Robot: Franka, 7 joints.
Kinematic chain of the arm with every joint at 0, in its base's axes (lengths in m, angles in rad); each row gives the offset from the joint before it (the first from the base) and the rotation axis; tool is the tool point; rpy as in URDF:
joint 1: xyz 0 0 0.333 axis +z
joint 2: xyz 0 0 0 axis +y
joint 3: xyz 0 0 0.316 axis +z
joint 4: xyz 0.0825 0 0 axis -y
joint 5: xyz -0.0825 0 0.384 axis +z
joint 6: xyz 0 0 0 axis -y
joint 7: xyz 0.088 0 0 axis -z
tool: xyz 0 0 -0.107 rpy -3.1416 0 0
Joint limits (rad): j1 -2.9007..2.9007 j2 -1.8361..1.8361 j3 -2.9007..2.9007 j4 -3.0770..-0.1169 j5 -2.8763..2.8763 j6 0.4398..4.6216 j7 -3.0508..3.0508
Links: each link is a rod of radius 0.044 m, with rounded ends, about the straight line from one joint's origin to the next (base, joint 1, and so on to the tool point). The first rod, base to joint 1, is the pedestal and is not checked.
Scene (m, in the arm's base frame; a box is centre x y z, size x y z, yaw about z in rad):
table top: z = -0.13
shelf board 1: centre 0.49 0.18 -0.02 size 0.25 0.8 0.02 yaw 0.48
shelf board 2: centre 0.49 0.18 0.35 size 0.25 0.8 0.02 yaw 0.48
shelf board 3: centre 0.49 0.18 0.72 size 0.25 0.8 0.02 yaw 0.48
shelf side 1: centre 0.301 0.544 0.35 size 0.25 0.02 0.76 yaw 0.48
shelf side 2: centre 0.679 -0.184 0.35 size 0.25 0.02 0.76 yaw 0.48
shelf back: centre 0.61 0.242 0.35 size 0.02 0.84 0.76 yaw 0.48
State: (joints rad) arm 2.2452 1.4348 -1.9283 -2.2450 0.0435 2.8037 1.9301
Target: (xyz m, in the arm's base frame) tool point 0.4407 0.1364 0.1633
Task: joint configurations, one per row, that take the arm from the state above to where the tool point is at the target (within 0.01 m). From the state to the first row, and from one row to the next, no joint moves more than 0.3 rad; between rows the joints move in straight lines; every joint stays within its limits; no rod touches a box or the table.
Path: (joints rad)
1: 2.1726 1.5220 -2.0485 -2.4820 -0.2419 2.9268 1.9040
2: 2.1000 1.6091 -2.1686 -2.7189 -0.5274 3.0498 1.8780
3: 2.0274 1.6963 -2.2888 -2.9559 -0.8128 3.1729 1.8519
4: 2.0878 1.5944 -2.0481 -2.9746 -0.6540 3.0436 1.8675
5: 2.1483 1.4926 -1.8075 -2.9933 -0.4952 2.9144 1.8832
6: 2.2087 1.3907 -1.5668 -3.0120 -0.3365 2.7851 1.8988
7: 2.2692 1.2888 -1.3262 -3.0307 -0.1777 2.6558 1.9145
8: 2.3296 1.1870 -1.0855 -3.0494 -0.0189 2.5265 1.9301
9: 2.1186 1.3599 -1.1530 -2.7718 -0.0157 2.6315 1.9301
10: 1.9075 1.5327 -1.2205 -2.4942 -0.0124 2.7364 1.9301

